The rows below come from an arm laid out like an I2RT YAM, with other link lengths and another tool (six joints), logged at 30 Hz.
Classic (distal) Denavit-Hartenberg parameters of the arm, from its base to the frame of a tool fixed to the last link. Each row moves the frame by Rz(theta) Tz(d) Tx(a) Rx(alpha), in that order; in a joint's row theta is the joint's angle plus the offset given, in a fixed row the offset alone. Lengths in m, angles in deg.
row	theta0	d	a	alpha
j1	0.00	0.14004	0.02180	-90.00
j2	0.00	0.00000	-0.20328	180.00
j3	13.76	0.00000	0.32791	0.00
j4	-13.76	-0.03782	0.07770	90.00
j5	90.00	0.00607	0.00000	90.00
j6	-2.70	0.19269	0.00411	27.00
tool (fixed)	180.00	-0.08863	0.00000	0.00
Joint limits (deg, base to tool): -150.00..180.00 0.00..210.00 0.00..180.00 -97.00..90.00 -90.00..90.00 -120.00..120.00
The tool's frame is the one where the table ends.
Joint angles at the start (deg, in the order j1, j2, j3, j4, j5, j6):
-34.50 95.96 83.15 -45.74 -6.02 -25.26
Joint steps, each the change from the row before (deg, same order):
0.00 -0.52 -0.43 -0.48 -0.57 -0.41
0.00 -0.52 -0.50 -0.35 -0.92 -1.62
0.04 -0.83 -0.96 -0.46 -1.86 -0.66
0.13 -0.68 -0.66 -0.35 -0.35 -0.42
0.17 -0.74 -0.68 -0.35 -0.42 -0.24
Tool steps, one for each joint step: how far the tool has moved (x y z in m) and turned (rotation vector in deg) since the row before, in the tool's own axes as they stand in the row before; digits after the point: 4 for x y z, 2 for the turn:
0.0021 -0.0007 -0.0021 0.07 0.78 -0.02
0.0018 -0.0006 -0.0015 -0.16 1.58 -0.97
0.0056 -0.0015 -0.0015 -0.44 1.99 0.33
0.0030 -0.0009 -0.0020 0.08 0.69 -0.18
0.0035 -0.0005 -0.0020 0.01 0.68 -0.03

